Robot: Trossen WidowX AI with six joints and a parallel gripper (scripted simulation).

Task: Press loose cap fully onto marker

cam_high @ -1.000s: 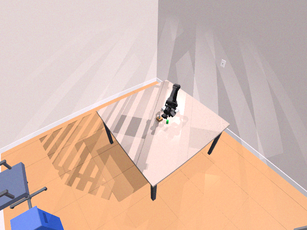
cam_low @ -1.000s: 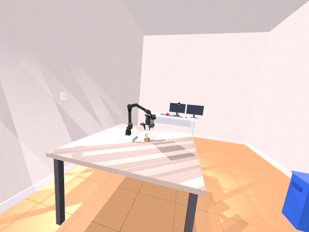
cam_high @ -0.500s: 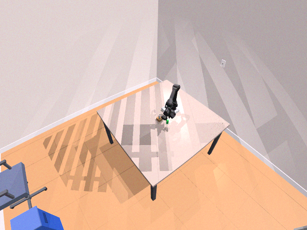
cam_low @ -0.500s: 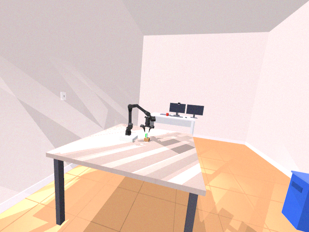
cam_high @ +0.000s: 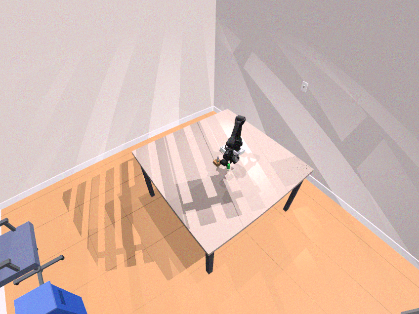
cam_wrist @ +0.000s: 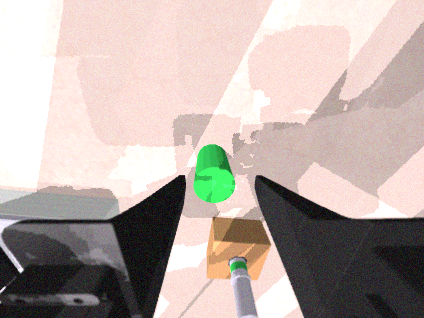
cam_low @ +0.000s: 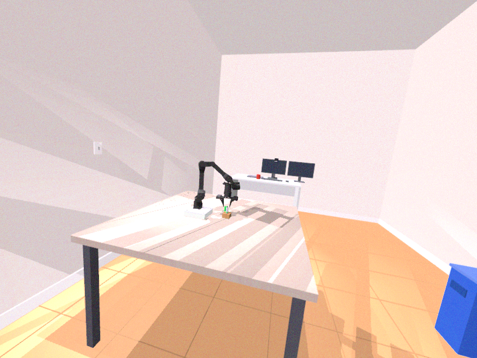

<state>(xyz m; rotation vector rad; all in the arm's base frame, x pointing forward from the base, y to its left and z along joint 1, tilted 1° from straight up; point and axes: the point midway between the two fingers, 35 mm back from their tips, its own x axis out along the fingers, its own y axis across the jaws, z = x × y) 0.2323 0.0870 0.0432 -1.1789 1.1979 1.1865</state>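
Now: the green cap 20 mm below my gripper tip. Round my gripper tip: holder block: 20 mm ahead, 110 mm to the right, 30 mm below.
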